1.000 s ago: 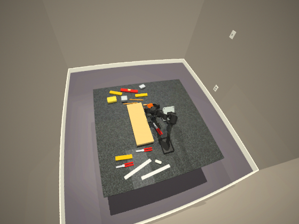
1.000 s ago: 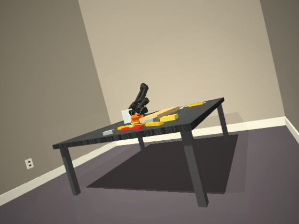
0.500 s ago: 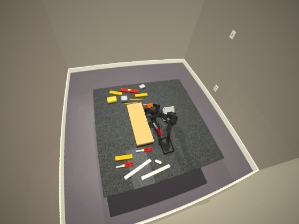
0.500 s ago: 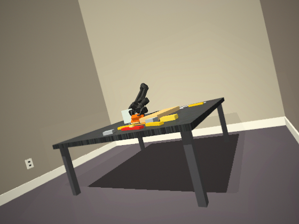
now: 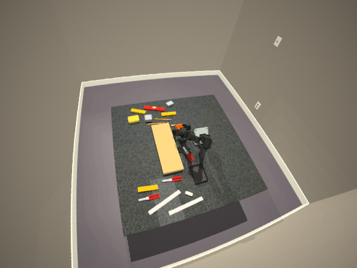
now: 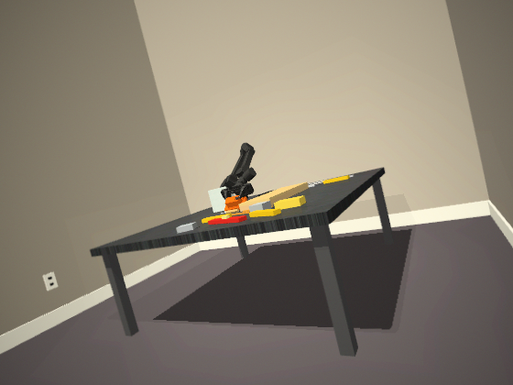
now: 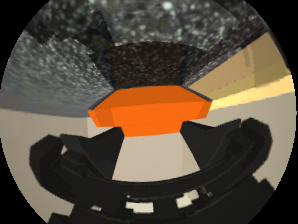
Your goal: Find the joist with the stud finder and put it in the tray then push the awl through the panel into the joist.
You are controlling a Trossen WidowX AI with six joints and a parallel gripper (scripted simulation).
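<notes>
The orange stud finder lies 1 cm below my gripper tip and 1 cm ahead of it. Also, from my gripper tip: awl 5 cm to the right, 5 cm below, 2 cm behind; then grey block 27 cm ahead, 19 cm to the right, 4 cm below; then red level 33 cm to the right, 18 cm ahead, 5 cm below.
</notes>
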